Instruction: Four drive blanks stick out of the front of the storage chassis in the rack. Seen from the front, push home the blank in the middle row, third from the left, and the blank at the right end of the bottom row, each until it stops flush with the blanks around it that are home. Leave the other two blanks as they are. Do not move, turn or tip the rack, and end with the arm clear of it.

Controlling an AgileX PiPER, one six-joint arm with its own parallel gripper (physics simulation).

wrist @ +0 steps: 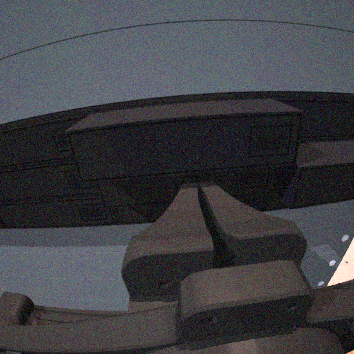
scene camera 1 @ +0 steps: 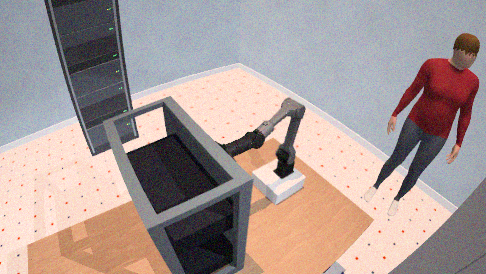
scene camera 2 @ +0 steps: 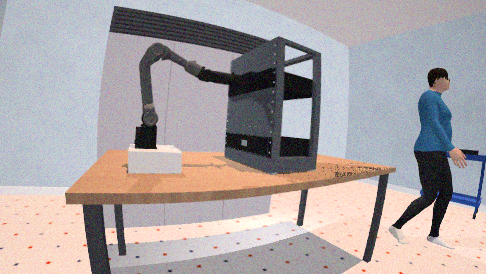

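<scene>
The rack [scene camera 1: 243,220] [scene camera 2: 279,100] stands upright on the table. Its black storage chassis [scene camera 2: 260,82] [wrist: 30,187] faces the arm. In the wrist view, a drive blank in the top row [wrist: 185,150] sticks far out above the fingertips. The blank at the right end of the bottom row [wrist: 325,185] also sticks out, its lit top showing. My gripper [wrist: 195,189] is shut and empty, its tips close to the chassis front, just below the top blank. They overlap the dark middle-row area. Contact and the depth of the middle-row blank cannot be told. In both scene views the fingertips cannot be made out.
The arm's white base block [scene camera 1: 280,187] [scene camera 2: 155,162] stands on the wooden table [scene camera 1: 310,230] [scene camera 2: 210,187]. A tall server cabinet [scene camera 1: 60,50] stands by the wall. A person in red [scene camera 1: 447,97] and a person in blue [scene camera 2: 432,127] stand away from the table. A blue cart [scene camera 2: 483,180] is at the right.
</scene>
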